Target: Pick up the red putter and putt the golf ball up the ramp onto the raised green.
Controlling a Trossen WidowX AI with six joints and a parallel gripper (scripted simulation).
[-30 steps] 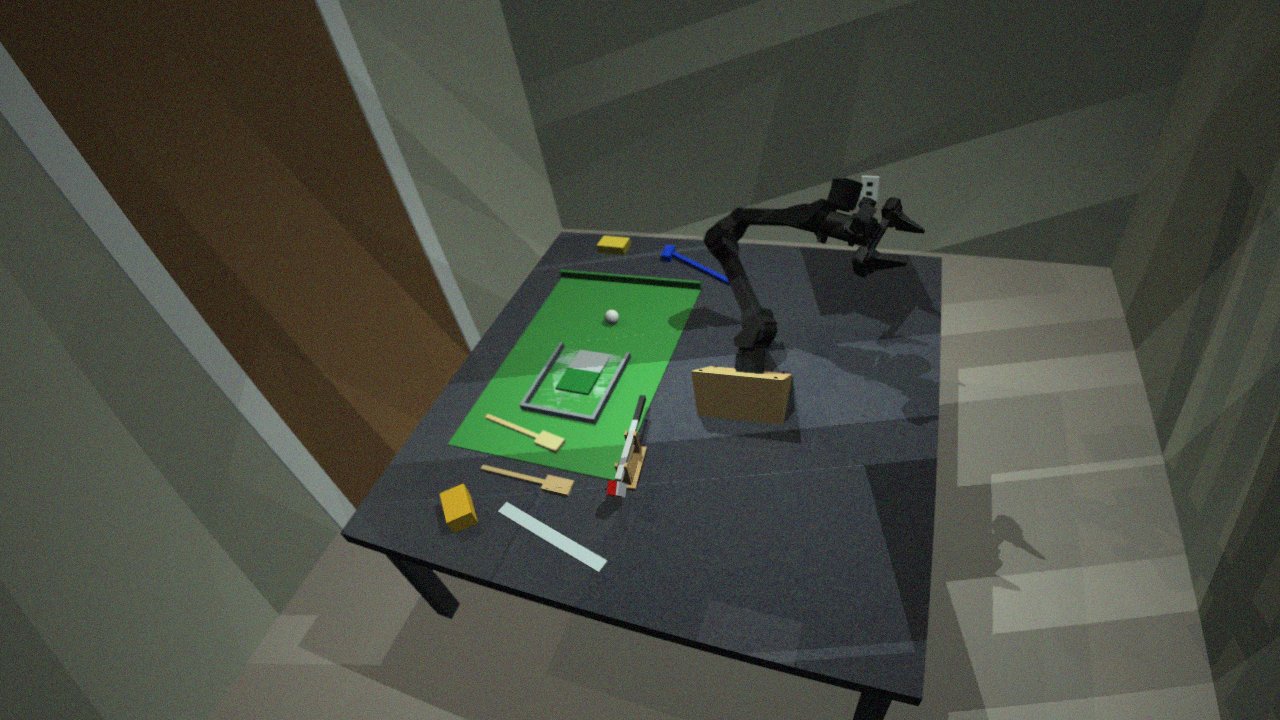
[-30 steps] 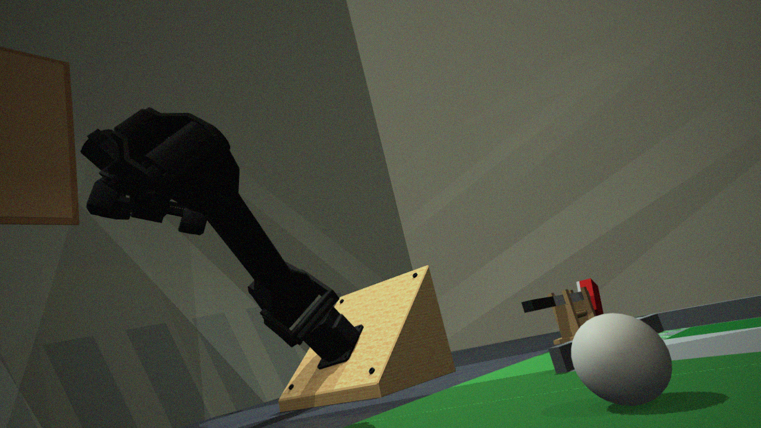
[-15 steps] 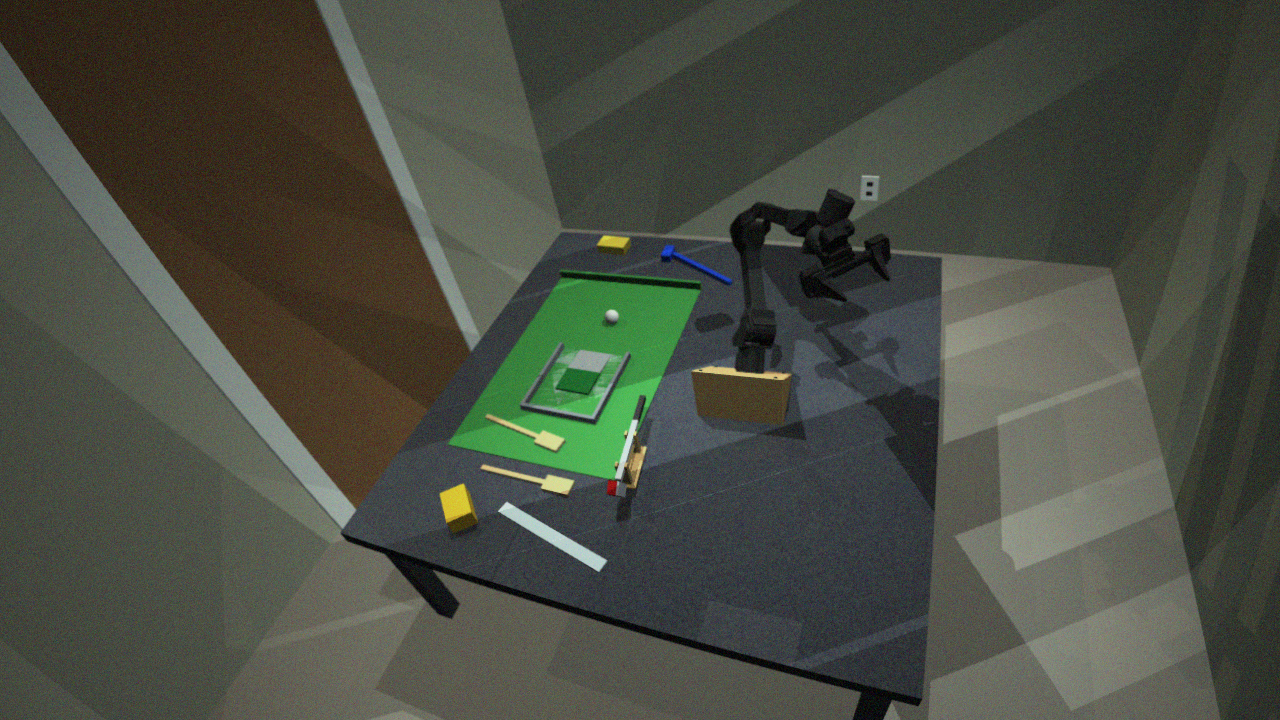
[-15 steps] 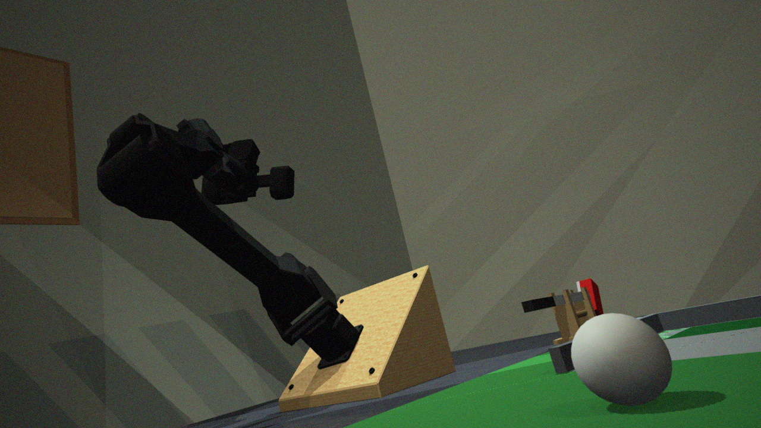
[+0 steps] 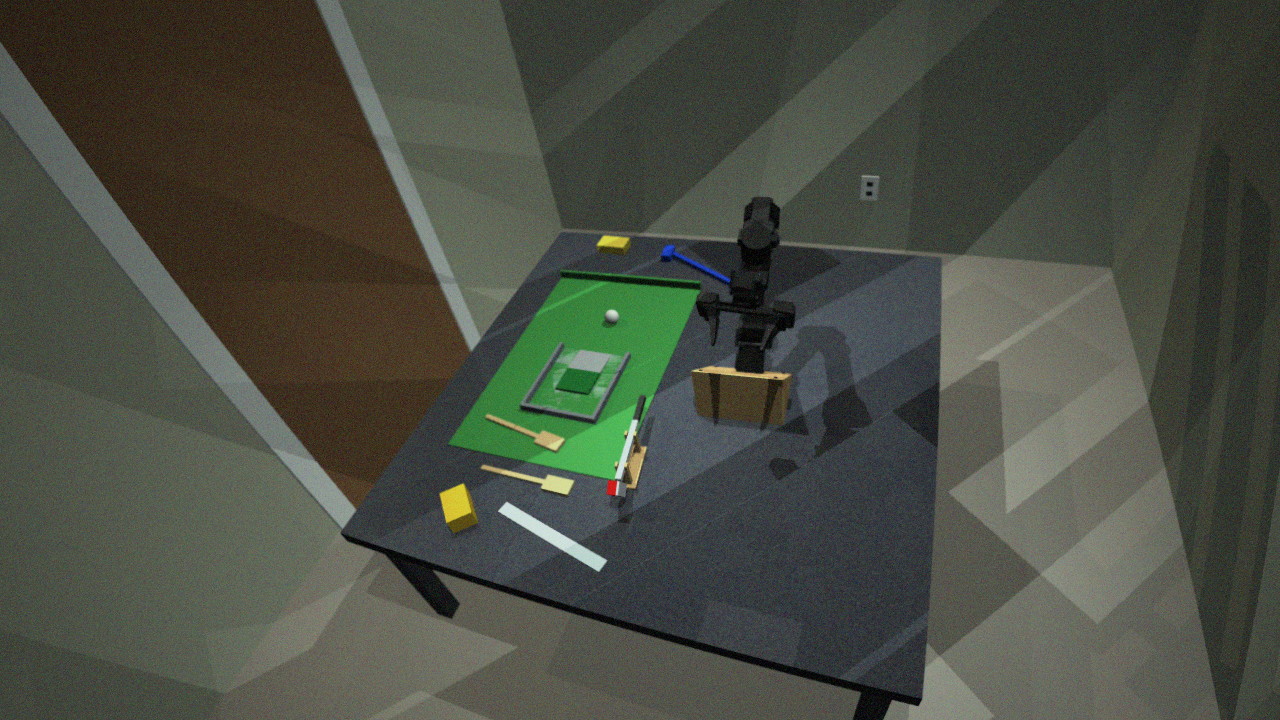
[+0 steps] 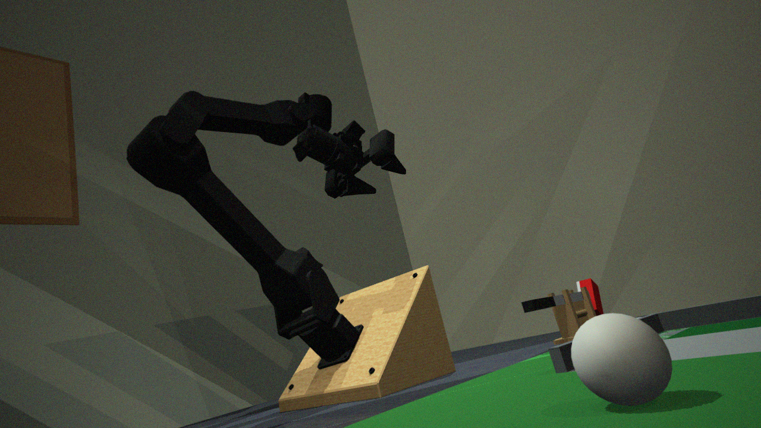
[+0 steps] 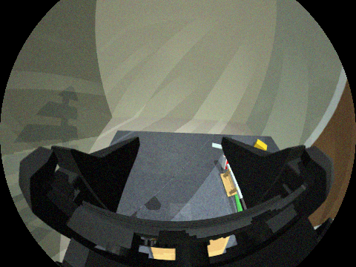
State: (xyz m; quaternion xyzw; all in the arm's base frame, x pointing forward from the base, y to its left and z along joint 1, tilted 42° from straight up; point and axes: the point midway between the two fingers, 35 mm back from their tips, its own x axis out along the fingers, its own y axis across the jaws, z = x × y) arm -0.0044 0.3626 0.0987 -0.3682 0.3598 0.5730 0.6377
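Now: gripper tip 310 mm above the red putter, 260 mm short of it and 20 mm to the right of it. From my gripper tip the other things lie so: wooden stand 330 mm below, 260 mm ahead, 40 mm to the left; white golf ball 470 mm to the right, 450 mm ahead, 350 mm below; white strip 400 mm ahead, 370 mm below, 240 mm to the left.
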